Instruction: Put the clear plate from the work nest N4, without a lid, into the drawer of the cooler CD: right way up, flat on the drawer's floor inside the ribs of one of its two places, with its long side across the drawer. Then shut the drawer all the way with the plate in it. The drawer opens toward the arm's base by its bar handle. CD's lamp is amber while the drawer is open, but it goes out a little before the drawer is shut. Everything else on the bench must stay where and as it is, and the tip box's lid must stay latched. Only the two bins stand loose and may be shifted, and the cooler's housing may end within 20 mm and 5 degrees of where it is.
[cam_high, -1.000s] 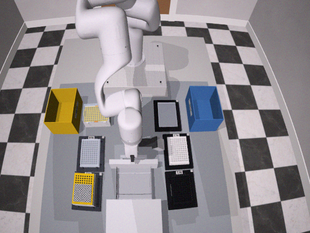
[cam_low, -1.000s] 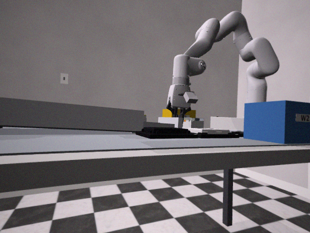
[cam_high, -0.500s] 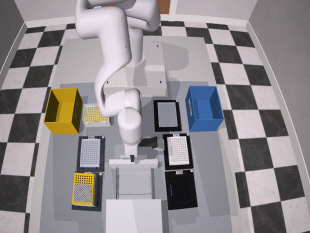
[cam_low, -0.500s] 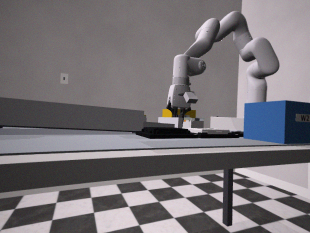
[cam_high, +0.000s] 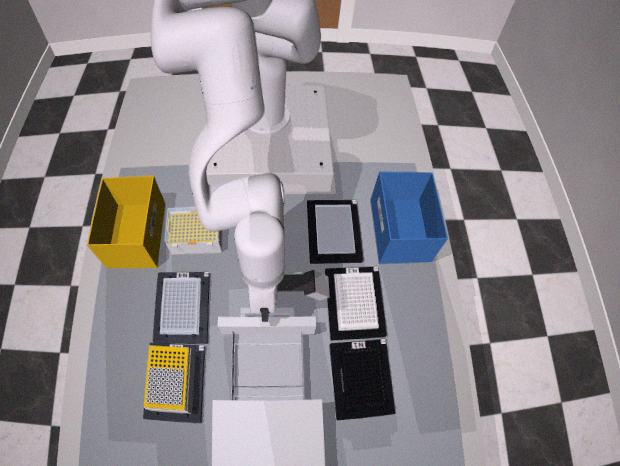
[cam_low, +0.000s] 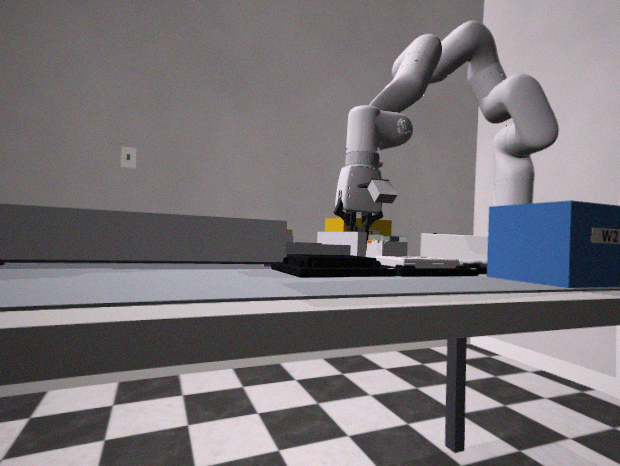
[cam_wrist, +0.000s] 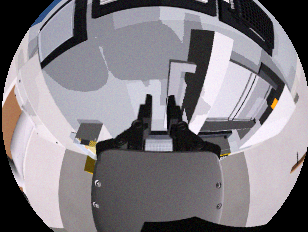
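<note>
The clear plate is 2 cm ahead of my hand, 19 cm to the right of it and 5 cm below it. From my hand the other things lie so: cooler drawer (16 cm ahead, 2 cm to the left, 4 cm below); then white plate (4 cm behind, 19 cm to the left, 4 cm below); then dark nest N4 (2 cm ahead, 19 cm to the right, 6 cm below).
</note>
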